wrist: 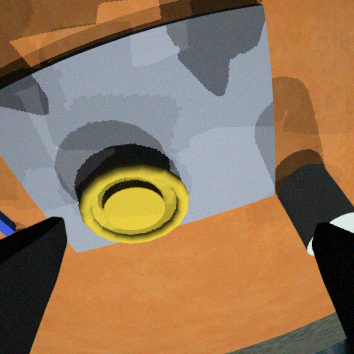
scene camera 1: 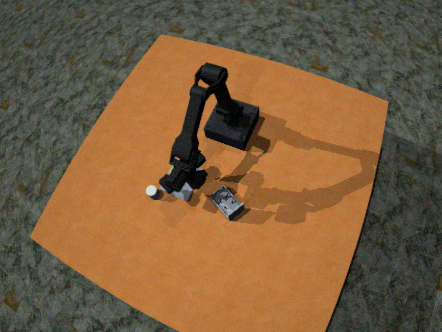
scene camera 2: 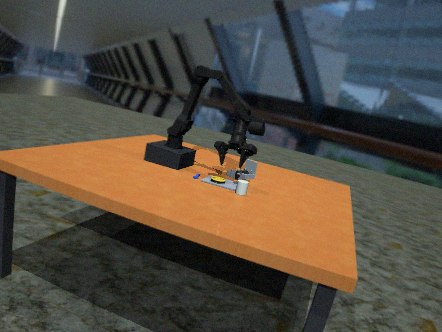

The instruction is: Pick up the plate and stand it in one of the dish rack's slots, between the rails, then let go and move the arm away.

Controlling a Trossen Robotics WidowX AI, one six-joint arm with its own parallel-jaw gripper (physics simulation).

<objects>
The gripper [scene camera 2: 230,166] is open, holding nothing. Also in view: a yellow plate [wrist: 130,202].
</objects>
